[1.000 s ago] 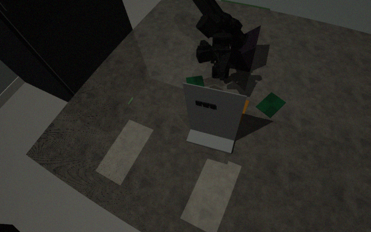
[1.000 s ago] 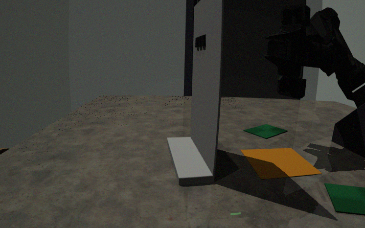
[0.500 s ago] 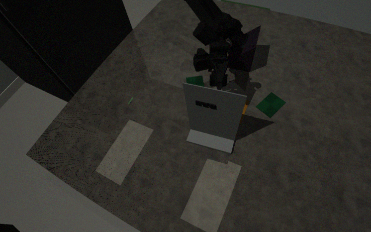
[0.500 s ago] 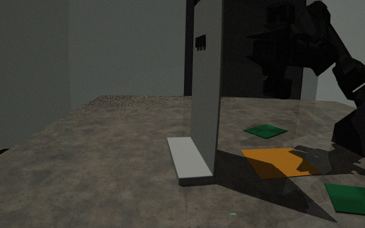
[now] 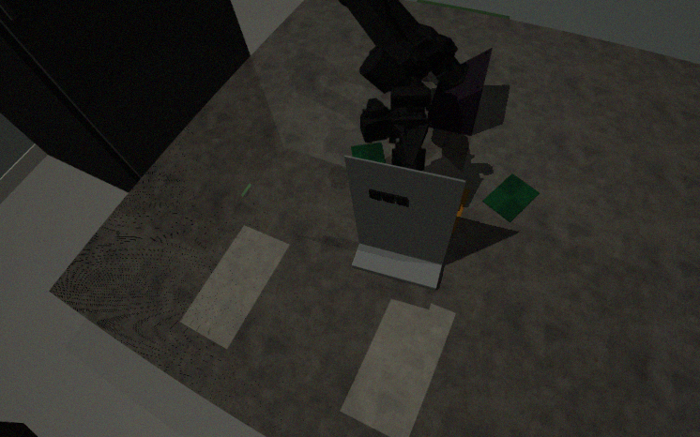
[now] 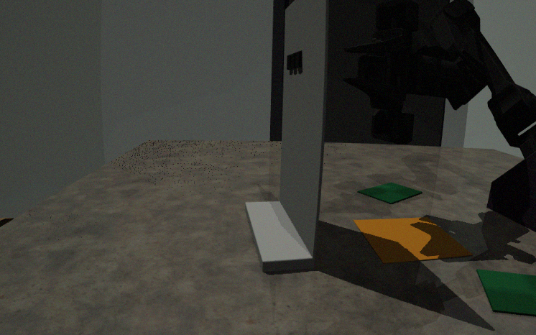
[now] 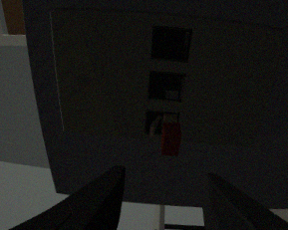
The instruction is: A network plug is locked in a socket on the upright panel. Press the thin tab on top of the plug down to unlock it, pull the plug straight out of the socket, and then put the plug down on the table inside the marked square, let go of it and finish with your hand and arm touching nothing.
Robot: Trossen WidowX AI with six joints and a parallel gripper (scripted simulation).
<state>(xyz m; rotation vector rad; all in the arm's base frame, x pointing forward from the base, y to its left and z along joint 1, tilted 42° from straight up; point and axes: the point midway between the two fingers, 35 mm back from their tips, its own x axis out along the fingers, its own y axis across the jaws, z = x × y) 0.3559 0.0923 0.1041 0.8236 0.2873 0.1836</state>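
Right now my gripper tip is 4 cm short of the network plug and 1 cm to the right of it. Also, from my gripper tip: upright panel 6 cm ahead, 8 cm below; then orange square 9 cm behind, 4 cm to the left, 21 cm below.
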